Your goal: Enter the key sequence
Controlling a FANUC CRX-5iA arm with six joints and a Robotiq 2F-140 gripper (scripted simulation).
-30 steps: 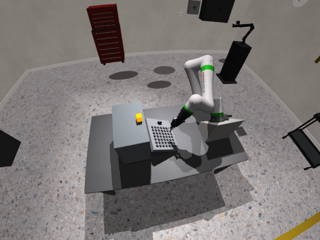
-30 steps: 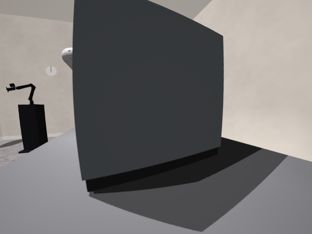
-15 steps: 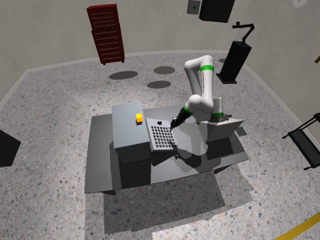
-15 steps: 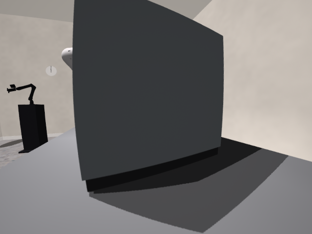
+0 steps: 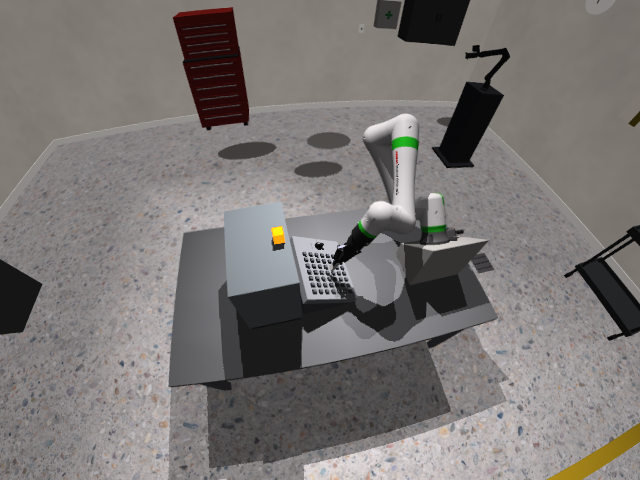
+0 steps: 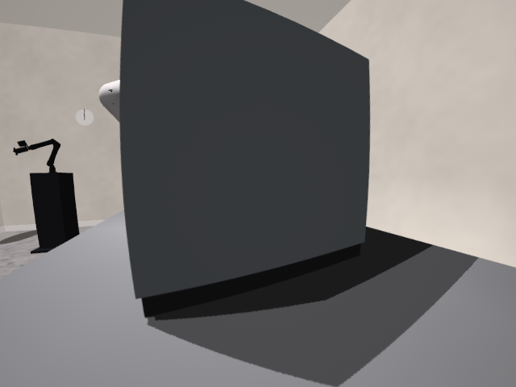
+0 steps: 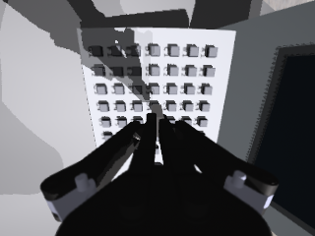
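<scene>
Right now the key is 60 mm below my hand, 30 mm to the left of it and 30 mm ahead of it. The rest, counted from my hand: white keypad panel 100 mm below, 60 mm ahead, 50 mm to the right; then black selector knob 160 mm to the right, 50 mm below, 50 mm ahead.
</scene>
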